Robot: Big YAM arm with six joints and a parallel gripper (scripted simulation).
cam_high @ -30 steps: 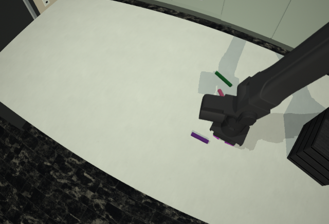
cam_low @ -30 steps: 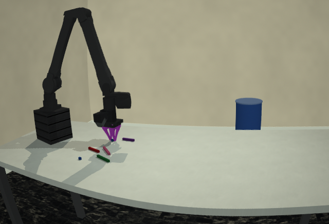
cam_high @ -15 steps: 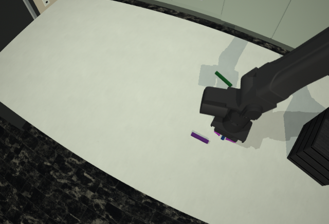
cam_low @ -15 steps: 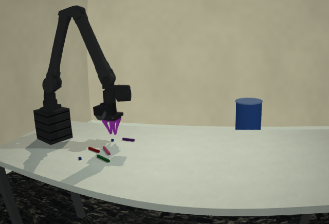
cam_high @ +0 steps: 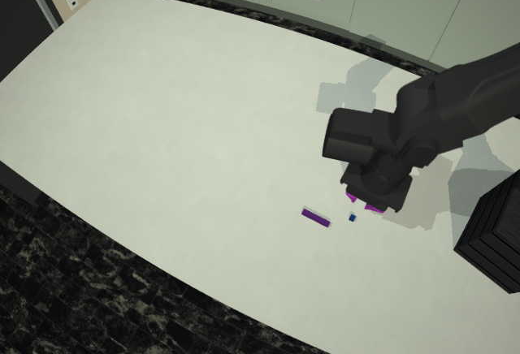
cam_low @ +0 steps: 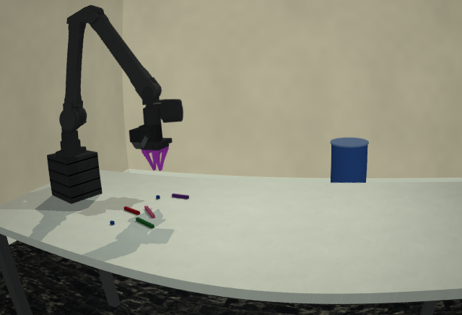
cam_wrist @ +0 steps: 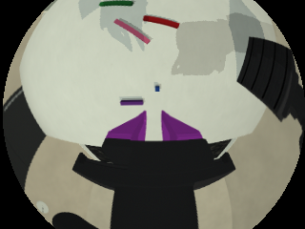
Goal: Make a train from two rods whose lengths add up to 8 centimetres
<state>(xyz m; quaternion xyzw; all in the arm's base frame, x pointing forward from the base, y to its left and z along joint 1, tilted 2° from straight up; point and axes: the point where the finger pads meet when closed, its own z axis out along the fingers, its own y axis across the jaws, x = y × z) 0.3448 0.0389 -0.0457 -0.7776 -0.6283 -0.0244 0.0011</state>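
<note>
The red rod is 150 mm to the right of my hand, 100 mm below it and 40 mm behind it. Also, from my hand: pink rod: 150 mm to the right, 100 mm below, 20 mm ahead; then green rod: 240 mm to the right, 100 mm below, 40 mm ahead; then purple rod: 100 mm below, 60 mm ahead, 20 mm to the left.
</note>
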